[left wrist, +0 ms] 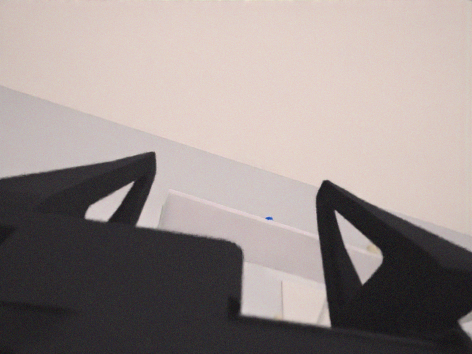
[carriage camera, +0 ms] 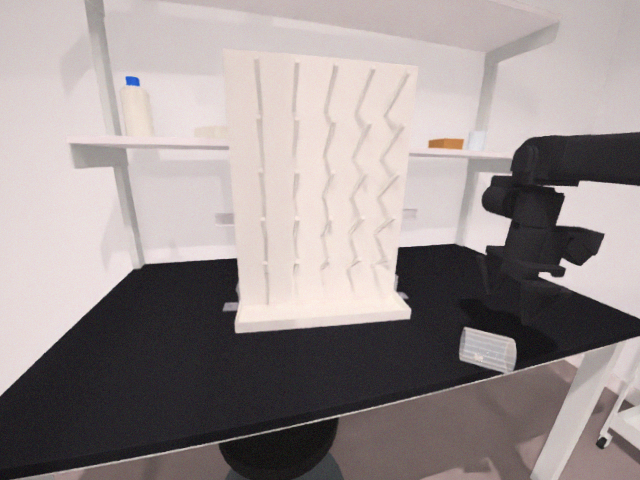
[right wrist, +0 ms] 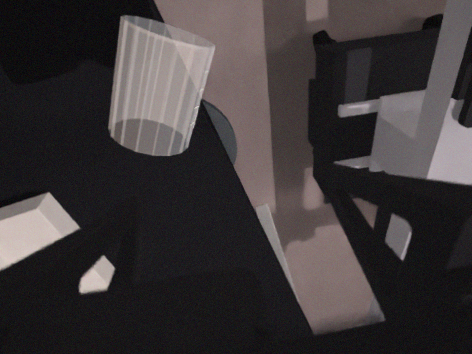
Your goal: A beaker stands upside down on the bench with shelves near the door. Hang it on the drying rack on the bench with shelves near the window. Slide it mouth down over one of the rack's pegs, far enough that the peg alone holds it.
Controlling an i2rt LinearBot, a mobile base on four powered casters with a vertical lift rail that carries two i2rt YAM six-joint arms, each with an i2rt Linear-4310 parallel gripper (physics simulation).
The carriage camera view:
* my right gripper: 506, 308
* clear beaker: 492, 351
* rack backboard: 280, 249
